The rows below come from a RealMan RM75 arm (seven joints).
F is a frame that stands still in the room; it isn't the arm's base.
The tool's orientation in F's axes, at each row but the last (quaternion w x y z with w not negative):
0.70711 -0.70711 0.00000 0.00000
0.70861 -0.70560 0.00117 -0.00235
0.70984 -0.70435 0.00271 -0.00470
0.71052 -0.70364 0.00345 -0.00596
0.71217 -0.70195 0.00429 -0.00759
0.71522 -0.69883 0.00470 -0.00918
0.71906 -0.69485 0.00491 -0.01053
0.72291 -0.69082 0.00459 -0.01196
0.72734 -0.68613 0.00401 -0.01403
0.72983 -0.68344 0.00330 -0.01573
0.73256 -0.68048 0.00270 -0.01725
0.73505 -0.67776 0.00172 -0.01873
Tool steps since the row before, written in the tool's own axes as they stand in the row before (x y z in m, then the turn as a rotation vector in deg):
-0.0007 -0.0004 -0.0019 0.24 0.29 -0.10
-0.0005 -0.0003 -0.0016 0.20 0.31 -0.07
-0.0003 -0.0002 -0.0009 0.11 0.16 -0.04
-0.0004 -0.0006 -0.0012 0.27 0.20 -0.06
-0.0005 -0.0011 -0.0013 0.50 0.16 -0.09
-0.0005 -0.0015 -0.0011 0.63 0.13 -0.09
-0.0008 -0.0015 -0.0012 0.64 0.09 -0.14
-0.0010 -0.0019 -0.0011 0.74 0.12 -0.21
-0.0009 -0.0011 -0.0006 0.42 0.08 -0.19
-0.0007 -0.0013 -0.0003 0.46 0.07 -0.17
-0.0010 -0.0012 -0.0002 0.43 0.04 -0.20
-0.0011 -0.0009 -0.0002 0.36 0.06 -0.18
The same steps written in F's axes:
-0.0007 -0.0019 0.0004 0.24 -0.10 -0.29
-0.0005 -0.0016 0.0003 0.20 -0.07 -0.31
-0.0003 -0.0009 0.0002 0.11 -0.04 -0.16
-0.0004 -0.0012 0.0006 0.27 -0.06 -0.20
-0.0005 -0.0013 0.0011 0.50 -0.10 -0.16
-0.0005 -0.0011 0.0015 0.63 -0.10 -0.13
-0.0008 -0.0012 0.0015 0.64 -0.15 -0.09
-0.0010 -0.0012 0.0018 0.74 -0.22 -0.12
-0.0009 -0.0006 0.0011 0.42 -0.20 -0.09
-0.0007 -0.0004 0.0013 0.46 -0.18 -0.07
-0.0010 -0.0003 0.0012 0.43 -0.21 -0.05
-0.0011 -0.0002 0.0009 0.36 -0.19 -0.07

